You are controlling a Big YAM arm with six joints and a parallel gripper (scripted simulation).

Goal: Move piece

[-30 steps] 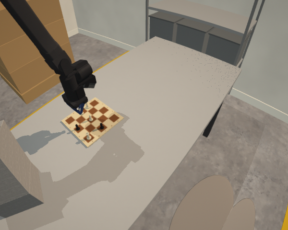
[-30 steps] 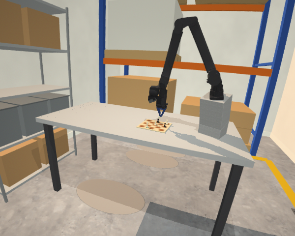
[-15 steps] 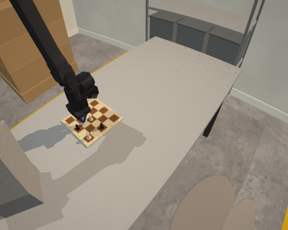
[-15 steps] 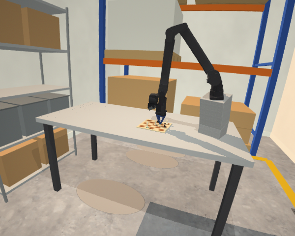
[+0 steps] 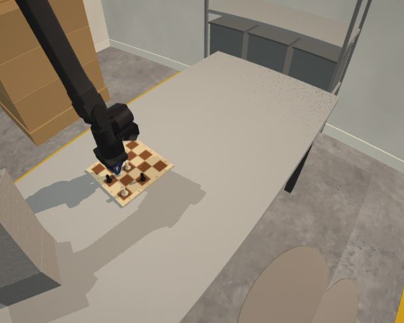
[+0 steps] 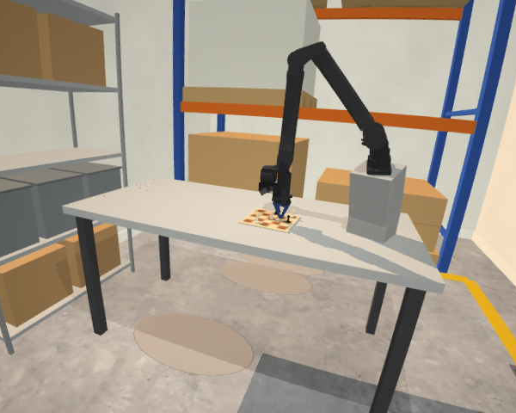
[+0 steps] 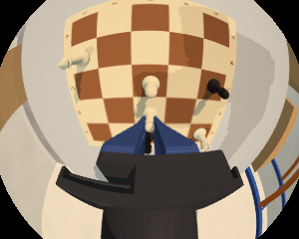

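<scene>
Now: hand 40 mm short of the chessboard and 20 mm above it.
</scene>
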